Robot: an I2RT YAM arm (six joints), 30 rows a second.
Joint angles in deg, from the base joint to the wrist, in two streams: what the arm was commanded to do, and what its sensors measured. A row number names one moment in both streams.
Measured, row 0:
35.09 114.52 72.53 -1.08 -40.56 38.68
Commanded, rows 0 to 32:
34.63 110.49 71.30 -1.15 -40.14 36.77
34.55 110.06 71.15 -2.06 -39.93 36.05
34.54 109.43 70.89 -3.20 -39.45 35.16
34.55 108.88 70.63 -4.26 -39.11 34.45
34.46 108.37 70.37 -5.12 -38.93 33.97
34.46 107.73 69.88 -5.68 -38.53 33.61
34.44 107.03 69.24 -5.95 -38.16 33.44
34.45 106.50 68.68 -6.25 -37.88 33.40
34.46 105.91 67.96 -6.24 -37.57 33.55
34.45 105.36 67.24 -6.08 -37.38 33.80
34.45 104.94 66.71 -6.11 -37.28 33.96
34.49 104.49 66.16 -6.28 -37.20 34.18
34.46 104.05 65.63 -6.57 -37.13 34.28
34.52 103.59 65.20 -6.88 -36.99 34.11
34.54 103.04 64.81 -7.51 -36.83 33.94
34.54 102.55 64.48 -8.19 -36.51 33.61
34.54 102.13 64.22 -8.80 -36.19 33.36
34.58 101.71 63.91 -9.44 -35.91 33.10
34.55 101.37 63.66 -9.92 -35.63 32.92
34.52 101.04 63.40 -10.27 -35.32 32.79
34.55 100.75 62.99 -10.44 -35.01 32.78
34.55 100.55 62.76 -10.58 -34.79 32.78
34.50 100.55 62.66 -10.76 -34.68 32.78
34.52 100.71 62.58 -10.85 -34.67 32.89
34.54 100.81 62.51 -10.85 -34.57 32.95
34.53 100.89 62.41 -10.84 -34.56 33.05
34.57 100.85 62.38 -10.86 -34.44 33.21
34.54 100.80 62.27 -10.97 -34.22 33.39
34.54 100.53 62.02 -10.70 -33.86 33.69
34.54 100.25 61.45 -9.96 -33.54 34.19
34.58 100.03 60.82 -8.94 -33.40 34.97
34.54 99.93 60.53 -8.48 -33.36 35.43
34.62 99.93 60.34 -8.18 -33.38 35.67
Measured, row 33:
34.65 102.32 61.52 -10.15 -34.11 34.39
